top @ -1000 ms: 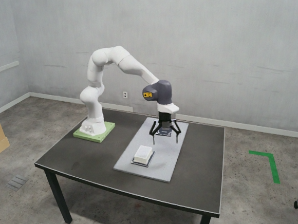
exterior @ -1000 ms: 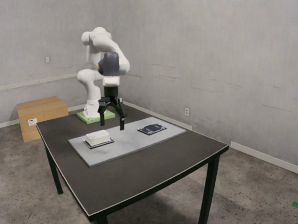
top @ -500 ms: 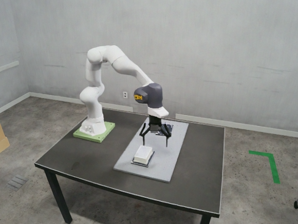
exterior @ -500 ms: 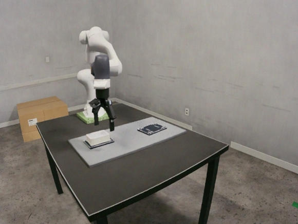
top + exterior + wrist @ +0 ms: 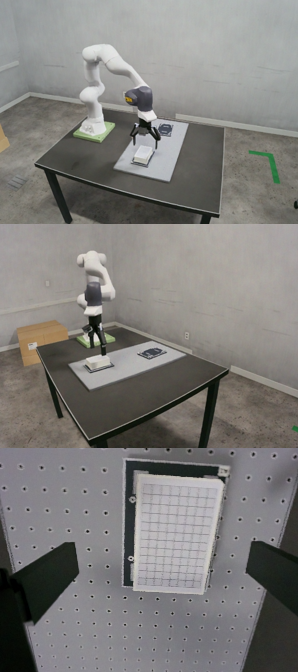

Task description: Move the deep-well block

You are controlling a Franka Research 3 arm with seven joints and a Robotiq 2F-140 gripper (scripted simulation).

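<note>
Now: the white 96-well deep-well block 80 mm below my hand and 10 mm behind it. From my hand the other things lie so: plate nest N2 (380 mm to the left, 100 mm below, 40 mm ahead); then plate nest N1 (100 mm below, 10 mm behind).
</note>
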